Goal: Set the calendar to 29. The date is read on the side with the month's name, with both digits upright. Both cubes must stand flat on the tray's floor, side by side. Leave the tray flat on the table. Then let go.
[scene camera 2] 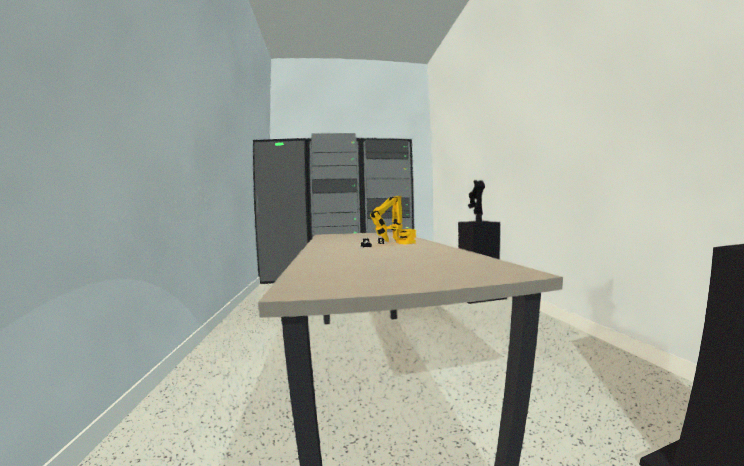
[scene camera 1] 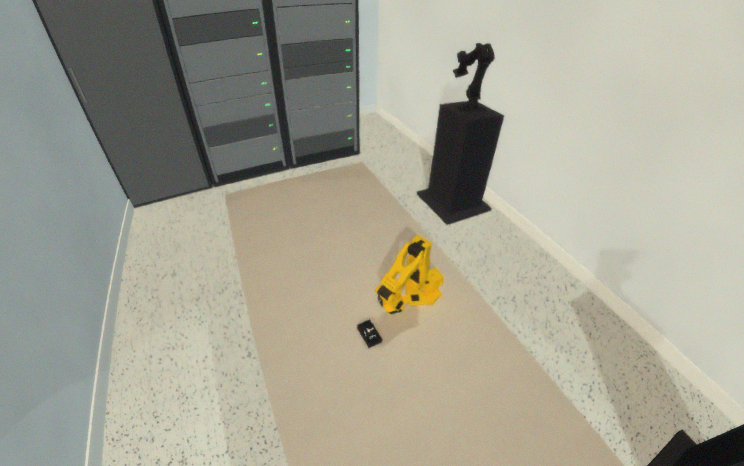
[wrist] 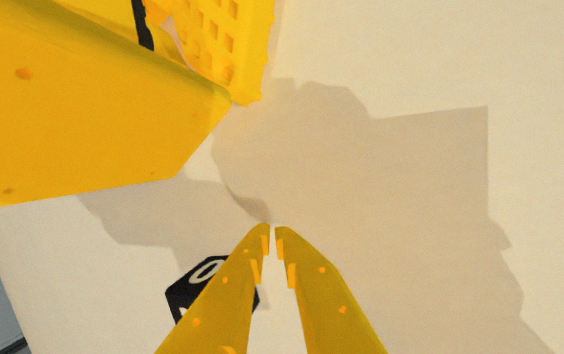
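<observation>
The black calendar tray (scene camera 1: pixel 369 333) (scene camera 2: pixel 366 245) stands on the table, with a black cube (scene camera 2: pixel 366 240) in it. White marks show on it in scene camera 1, too small to read. A loose black cube (scene camera 2: pixel 381 240) (wrist: pixel 187 292) rests on the table between the tray and the arm's base. The wrist view shows a 0 on its upper face; the left jaw covers part of it. My yellow gripper (scene camera 2: pixel 386 239) (wrist: pixel 272 230) is shut and empty, tips together, low beside the loose cube. The tray does not show in the wrist view, and the month's name is not readable.
The arm's yellow base (scene camera 1: pixel 425 288) (scene camera 2: pixel 405 237) stands on the tan table (scene camera 1: pixel 439 384) (scene camera 2: pixel 406 274), to the right of the tray. A black arm on a dark pedestal (scene camera 1: pixel 463 159) (scene camera 2: pixel 479 238) stands off the table to the right. Grey server racks (scene camera 1: pixel 236 98) (scene camera 2: pixel 333 192) stand behind.
</observation>
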